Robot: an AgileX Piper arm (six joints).
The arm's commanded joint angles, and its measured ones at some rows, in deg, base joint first. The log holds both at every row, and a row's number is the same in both.
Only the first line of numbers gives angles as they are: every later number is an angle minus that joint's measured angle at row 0.
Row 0, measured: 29.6 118.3 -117.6 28.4 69.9 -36.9
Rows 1 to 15, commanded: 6.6 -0.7 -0.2 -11.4 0.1 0.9; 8.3 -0.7 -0.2 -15.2 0.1 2.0; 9.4 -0.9 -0.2 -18.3 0.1 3.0; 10.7 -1.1 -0.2 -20.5 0.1 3.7; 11.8 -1.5 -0.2 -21.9 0.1 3.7; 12.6 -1.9 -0.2 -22.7 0.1 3.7; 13.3 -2.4 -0.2 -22.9 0.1 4.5; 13.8 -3.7 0.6 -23.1 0.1 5.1; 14.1 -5.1 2.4 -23.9 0.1 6.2; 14.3 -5.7 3.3 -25.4 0.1 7.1; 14.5 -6.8 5.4 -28.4 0.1 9.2; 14.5 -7.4 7.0 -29.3 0.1 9.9; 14.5 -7.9 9.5 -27.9 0.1 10.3; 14.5 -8.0 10.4 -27.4 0.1 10.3; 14.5 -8.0 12.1 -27.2 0.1 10.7
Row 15, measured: 14.3 -7.2 7.9 -27.8 -0.1 9.3
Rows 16 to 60, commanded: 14.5 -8.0 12.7 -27.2 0.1 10.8; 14.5 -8.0 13.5 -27.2 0.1 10.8; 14.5 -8.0 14.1 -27.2 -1.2 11.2; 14.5 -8.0 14.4 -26.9 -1.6 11.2; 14.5 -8.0 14.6 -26.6 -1.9 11.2; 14.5 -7.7 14.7 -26.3 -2.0 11.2; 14.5 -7.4 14.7 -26.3 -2.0 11.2; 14.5 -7.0 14.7 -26.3 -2.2 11.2; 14.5 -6.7 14.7 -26.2 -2.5 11.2; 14.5 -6.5 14.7 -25.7 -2.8 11.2; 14.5 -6.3 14.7 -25.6 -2.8 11.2; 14.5 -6.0 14.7 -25.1 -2.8 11.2; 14.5 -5.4 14.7 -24.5 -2.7 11.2; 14.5 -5.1 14.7 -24.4 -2.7 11.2; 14.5 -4.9 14.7 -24.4 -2.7 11.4; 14.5 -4.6 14.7 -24.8 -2.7 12.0; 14.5 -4.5 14.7 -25.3 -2.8 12.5; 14.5 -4.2 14.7 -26.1 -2.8 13.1; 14.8 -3.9 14.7 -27.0 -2.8 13.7; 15.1 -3.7 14.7 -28.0 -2.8 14.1; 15.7 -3.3 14.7 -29.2 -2.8 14.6; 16.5 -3.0 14.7 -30.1 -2.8 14.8; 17.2 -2.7 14.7 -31.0 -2.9 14.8; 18.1 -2.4 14.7 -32.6 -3.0 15.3; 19.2 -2.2 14.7 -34.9 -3.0 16.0; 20.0 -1.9 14.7 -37.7 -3.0 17.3; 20.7 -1.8 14.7 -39.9 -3.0 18.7; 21.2 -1.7 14.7 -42.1 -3.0 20.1; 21.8 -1.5 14.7 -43.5 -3.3 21.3; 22.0 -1.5 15.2 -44.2 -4.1 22.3; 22.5 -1.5 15.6 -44.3 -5.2 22.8; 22.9 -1.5 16.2 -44.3 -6.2 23.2; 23.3 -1.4 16.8 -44.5 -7.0 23.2; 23.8 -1.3 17.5 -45.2 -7.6 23.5; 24.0 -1.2 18.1 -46.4 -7.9 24.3; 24.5 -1.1 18.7 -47.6 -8.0 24.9; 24.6 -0.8 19.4 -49.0 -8.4 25.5; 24.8 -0.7 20.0 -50.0 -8.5 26.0; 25.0 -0.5 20.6 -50.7 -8.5 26.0; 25.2 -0.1 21.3 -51.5 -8.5 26.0; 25.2 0.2 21.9 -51.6 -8.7 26.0; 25.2 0.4 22.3 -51.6 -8.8 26.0; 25.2 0.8 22.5 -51.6 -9.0 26.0; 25.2 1.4 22.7 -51.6 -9.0 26.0; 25.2 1.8 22.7 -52.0 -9.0 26.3
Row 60, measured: 25.6 -2.9 20.0 -54.6 -9.0 25.9
